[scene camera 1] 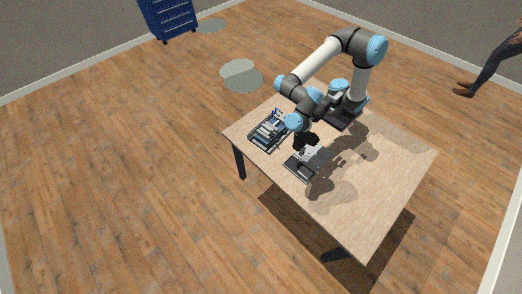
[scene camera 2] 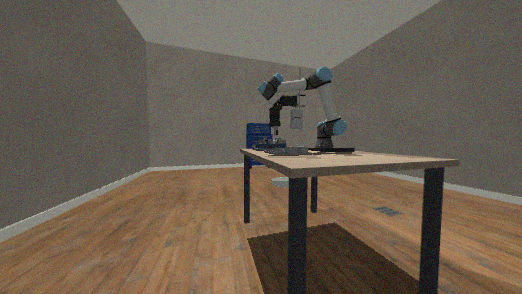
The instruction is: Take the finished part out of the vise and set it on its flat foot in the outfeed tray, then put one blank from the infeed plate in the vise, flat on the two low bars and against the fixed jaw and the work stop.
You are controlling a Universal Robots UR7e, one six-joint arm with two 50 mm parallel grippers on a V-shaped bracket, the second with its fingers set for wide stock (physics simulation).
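Seen in the pictures: hand at its tool point: (scene camera 1: 301, 152) (scene camera 2: 276, 132); arm's base at its link origin: (scene camera 2: 324, 148).
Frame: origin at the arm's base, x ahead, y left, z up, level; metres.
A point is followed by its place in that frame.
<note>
The vise (scene camera 1: 269, 131) (scene camera 2: 270, 144) @[x 0.488, y -0.048, z 0.031 m] stands on its base at the left end of the table in scene camera 1; a finished part in it cannot be made out. The light grey infeed plate (scene camera 1: 311, 150) @[x 0.367, y 0.159, z -0.015 m] lies to its right, partly in the arm's shadow; single blanks are too blurred to tell. The dark outfeed tray (scene camera 1: 292, 165) @[x 0.535, y 0.161, z -0.017 m] lies at the near table edge, with a small pale shape in it. My gripper (scene camera 1: 304, 147) (scene camera 2: 276, 132) @[x 0.504, y 0.178, z 0.123 m] points down above the infeed plate's far left edge; its fingers are too small and dark to show their opening or any held thing.
The second gripper of the bracket (scene camera 2: 289, 101) sticks out sideways toward the arm's base. The arm's black base plate (scene camera 1: 343, 120) @[x 0.027, y 0.133, z 0.007 m] (scene camera 2: 345, 149) @[x -0.085, y 0.160, z -0.004 m] is bolted behind on the wooden table (scene camera 1: 390, 200) @[x 0.256, y 0.665, z -0.023 m] (scene camera 2: 370, 162) @[x 0.246, y 0.695, z -0.023 m]. A blue drawer cabinet (scene camera 1: 172, 17) (scene camera 2: 256, 131) stands beyond the table, and a person's leg (scene camera 1: 492, 57) shows at the right.
</note>
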